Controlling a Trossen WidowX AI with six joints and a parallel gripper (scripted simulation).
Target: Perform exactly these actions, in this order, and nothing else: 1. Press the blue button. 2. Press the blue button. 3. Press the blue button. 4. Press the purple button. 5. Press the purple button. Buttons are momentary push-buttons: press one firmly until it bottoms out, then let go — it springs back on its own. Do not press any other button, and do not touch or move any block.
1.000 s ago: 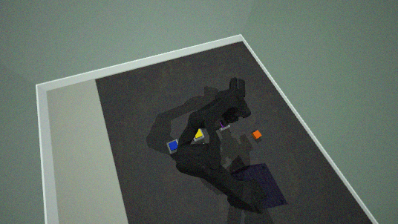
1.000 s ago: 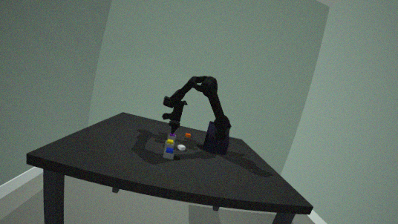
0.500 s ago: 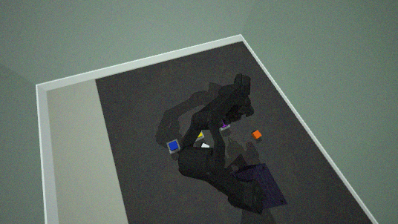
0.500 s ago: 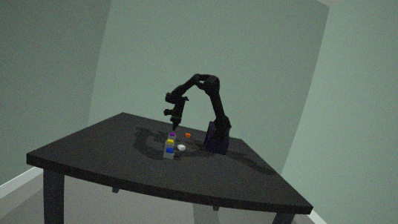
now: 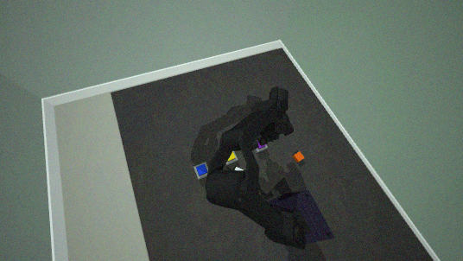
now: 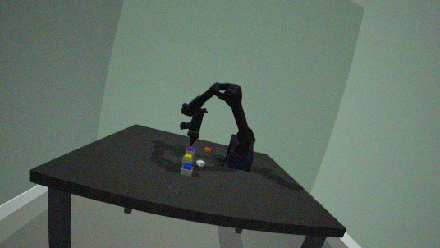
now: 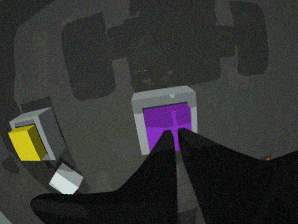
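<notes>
The purple button is 20 mm below my gripper tip. Also, from my gripper tip: orange block: 120 mm behind, 120 mm to the right, 40 mm below; white block: 60 mm behind, 140 mm to the left, 40 mm below; yellow button: 10 mm ahead, 140 mm to the left, 20 mm below.
</notes>
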